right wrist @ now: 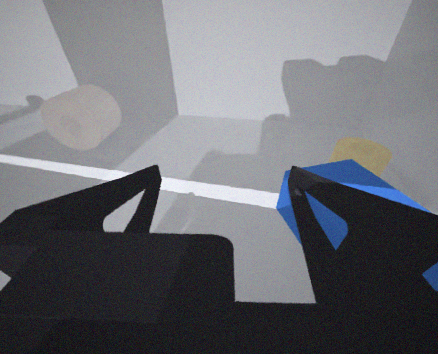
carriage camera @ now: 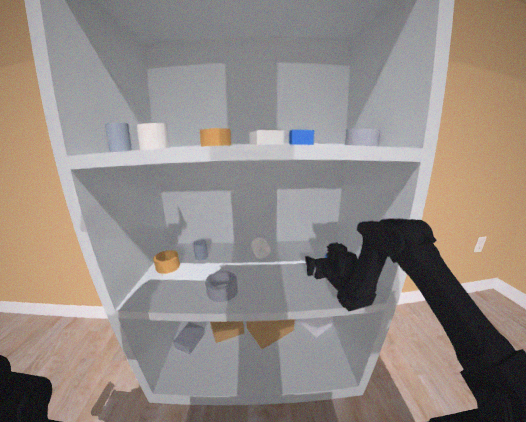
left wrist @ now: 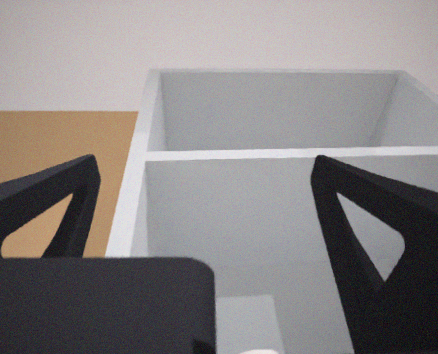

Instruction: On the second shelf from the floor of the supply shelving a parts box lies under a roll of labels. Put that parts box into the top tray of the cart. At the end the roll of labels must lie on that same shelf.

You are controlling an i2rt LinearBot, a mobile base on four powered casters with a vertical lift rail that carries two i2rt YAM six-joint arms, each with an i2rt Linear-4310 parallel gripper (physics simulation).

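Places are measured from the left arm's base along level axes (x back, y right, z up), in metres.
Pixels of known places: left gripper, fingertip midpoint: (left wrist: 207, 167); right gripper, fingertip midpoint: (right wrist: 224, 173) (carriage camera: 316, 255).
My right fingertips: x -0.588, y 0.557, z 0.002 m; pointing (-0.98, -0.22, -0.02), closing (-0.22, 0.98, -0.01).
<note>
Ahead of a thing's pixels: the offset from my right fingertips to its top centre. "spot": to the spot under its first point.
The blue parts box @[dx +0.005, dy +0.090, dz -0.005 m] (right wrist: 345, 172) stands on the second shelf (carriage camera: 175, 316), with its near side partly hidden by my right gripper's right finger. In the carriage view my right gripper almost covers it. The pale roll of labels @[spot: dx -0.065, dy -0.217, dz +0.007 m] (carriage camera: 260, 247) (right wrist: 81, 117) lies on its side toward the back of the same shelf, left of the box and apart from it. My right gripper (carriage camera: 310, 266) (right wrist: 224, 173) is open and empty over this shelf, with the box at its right finger. My left gripper (left wrist: 207, 167) is open and empty in front of the shelving's left side. The cart does not show.
On the second shelf are an orange ring @[dx -0.002, dy -0.593, dz +0.005 m] (carriage camera: 166, 262), a grey ring @[dx +0.140, dy -0.345, dz +0.003 m] (carriage camera: 221, 286), a small grey-blue cylinder @[dx -0.081, dy -0.474, dz +0.025 m] (carriage camera: 200, 249) and a yellow object @[dx -0.102, dy +0.126, dz -0.020 m] (right wrist: 362, 152) behind the box. Several items stand on the shelf above (carriage camera: 250, 153). Orange boxes @[dx -0.089, dy -0.175, dz -0.402 m] (carriage camera: 270, 332) show below.
</note>
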